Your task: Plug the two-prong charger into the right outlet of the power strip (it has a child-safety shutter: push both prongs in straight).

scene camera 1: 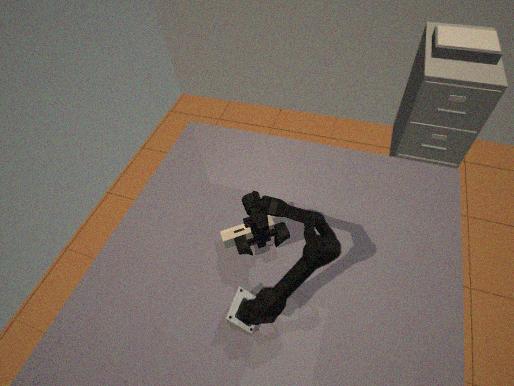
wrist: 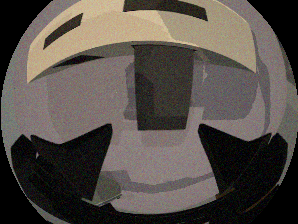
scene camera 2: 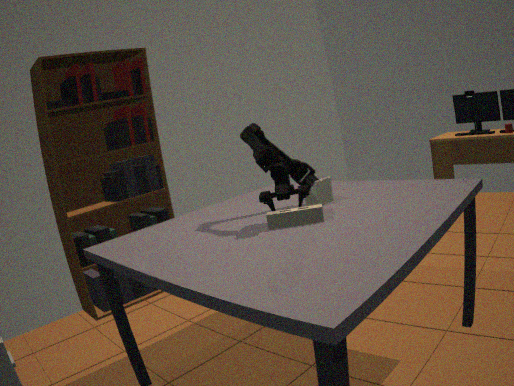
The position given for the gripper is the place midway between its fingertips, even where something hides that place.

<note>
The gripper (scene camera 1: 264,250) is open, with nothing in its grasp. Further things: a dark charger (wrist: 163,76).
The gripper shows as well in the wrist view (wrist: 157,128) and in scene camera 2 (scene camera 2: 288,215).
</note>
